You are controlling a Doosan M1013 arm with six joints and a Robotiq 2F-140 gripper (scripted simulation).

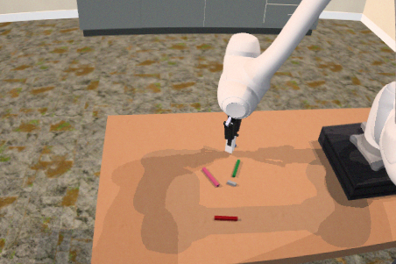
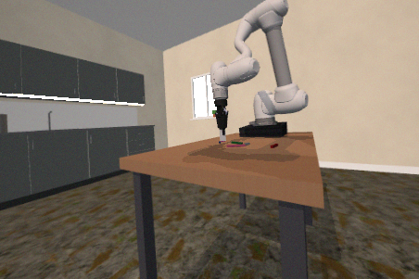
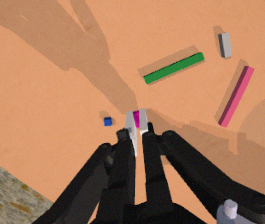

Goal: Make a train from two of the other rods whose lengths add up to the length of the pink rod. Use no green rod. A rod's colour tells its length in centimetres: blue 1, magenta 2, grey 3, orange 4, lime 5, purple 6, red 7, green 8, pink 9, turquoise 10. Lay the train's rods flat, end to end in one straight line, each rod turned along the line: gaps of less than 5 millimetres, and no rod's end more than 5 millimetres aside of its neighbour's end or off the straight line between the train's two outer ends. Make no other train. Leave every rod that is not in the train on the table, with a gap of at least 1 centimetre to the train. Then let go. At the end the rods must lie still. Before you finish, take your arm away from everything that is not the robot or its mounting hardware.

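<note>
My gripper is now 30 mm above the magenta rod. From my hand the other things lie so: blue rod: 30 mm behind, 30 mm to the right, 40 mm below; green rod: 80 mm to the left, 40 mm below; pink rod: 100 mm ahead, 100 mm to the left, 40 mm below.
</note>
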